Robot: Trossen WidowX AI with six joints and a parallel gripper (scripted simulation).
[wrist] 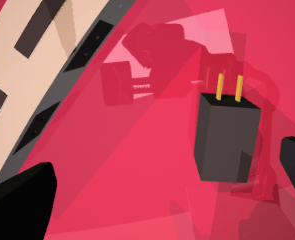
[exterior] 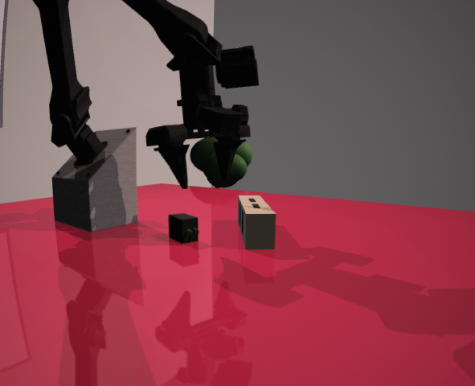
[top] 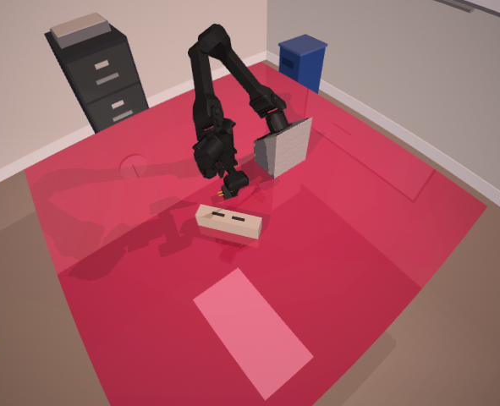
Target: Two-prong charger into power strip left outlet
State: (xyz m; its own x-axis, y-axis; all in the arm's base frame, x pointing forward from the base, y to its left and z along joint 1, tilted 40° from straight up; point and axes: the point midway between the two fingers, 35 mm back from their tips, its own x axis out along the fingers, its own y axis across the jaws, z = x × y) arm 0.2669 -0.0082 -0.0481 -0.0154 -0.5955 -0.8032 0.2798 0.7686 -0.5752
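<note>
Now: the charger 1 cm behind my gripper tip, 4 cm to the right of it and 7 cm below it.
</note>
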